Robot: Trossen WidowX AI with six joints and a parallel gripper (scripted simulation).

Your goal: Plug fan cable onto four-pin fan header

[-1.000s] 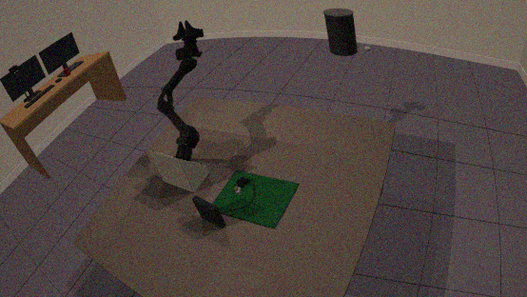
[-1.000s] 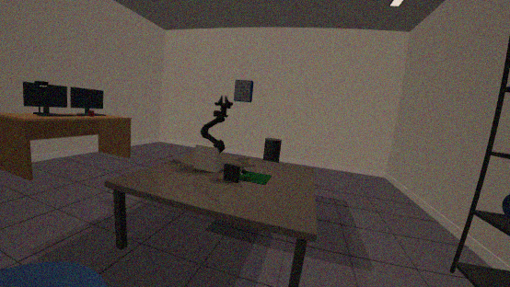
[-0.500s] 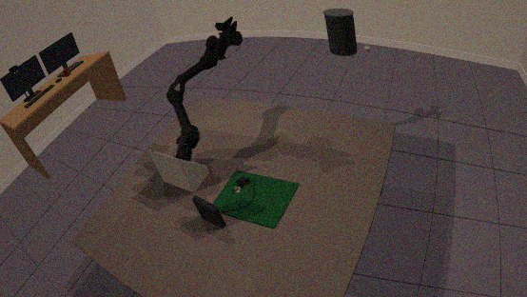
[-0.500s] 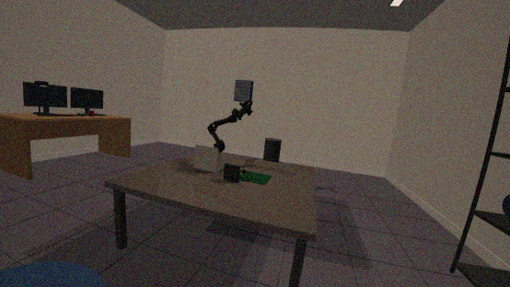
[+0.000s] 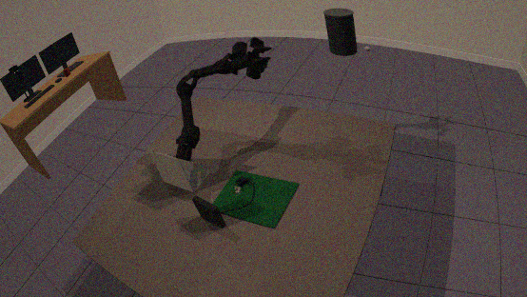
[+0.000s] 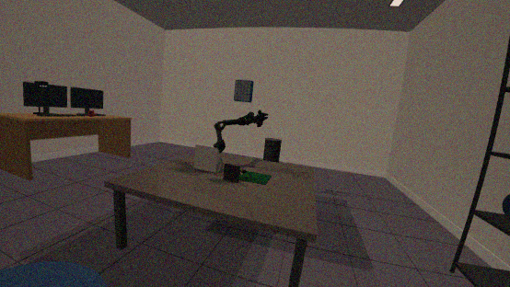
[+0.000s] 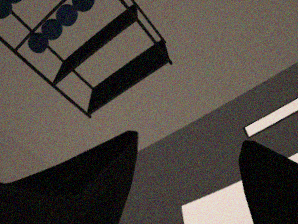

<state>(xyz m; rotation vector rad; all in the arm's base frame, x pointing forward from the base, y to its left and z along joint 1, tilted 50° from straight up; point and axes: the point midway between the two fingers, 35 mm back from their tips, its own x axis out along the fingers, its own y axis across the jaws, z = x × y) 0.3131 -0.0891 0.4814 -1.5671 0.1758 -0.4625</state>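
Now: the dark fan plug 12 cm behind my gripper tip, 26 cm to the right of it and 49 cm below it. Round my gripper tip: green board: 4 cm behind, 32 cm to the right, 51 cm below; then dark fan: 14 cm behind, 48 cm to the right, 44 cm below.
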